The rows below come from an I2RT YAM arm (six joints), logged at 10 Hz.
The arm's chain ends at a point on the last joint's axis. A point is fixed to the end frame.
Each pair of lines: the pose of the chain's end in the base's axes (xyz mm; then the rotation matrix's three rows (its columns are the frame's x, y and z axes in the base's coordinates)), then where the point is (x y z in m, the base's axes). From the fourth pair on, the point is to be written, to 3 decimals.
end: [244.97 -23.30 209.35], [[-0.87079 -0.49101 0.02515], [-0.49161 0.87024 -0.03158], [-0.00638 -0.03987 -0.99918]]
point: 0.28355 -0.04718 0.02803
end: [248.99 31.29 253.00], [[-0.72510 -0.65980 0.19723], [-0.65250 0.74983 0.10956], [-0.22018 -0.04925 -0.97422]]
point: 0.32152 0.04047 0.08097
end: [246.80 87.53 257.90], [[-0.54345 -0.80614 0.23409], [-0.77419 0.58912 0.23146], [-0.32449 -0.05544 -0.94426]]
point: 0.32706 0.12674 0.09371
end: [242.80 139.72 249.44], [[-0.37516 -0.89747 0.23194], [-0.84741 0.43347 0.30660], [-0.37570 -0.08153 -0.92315]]
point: 0.322 0.199 0.091
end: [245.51 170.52 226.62], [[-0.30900 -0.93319 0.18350], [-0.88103 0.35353 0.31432], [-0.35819 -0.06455 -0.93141]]
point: 0.316 0.235 0.066
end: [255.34 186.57 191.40], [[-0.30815 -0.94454 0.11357], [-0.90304 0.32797 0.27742], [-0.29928 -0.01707 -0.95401]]
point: 0.313 0.245 0.024
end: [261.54 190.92 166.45], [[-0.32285 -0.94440 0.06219], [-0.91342 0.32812 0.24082], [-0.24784 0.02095 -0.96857]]
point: 0.310 0.243 -0.006
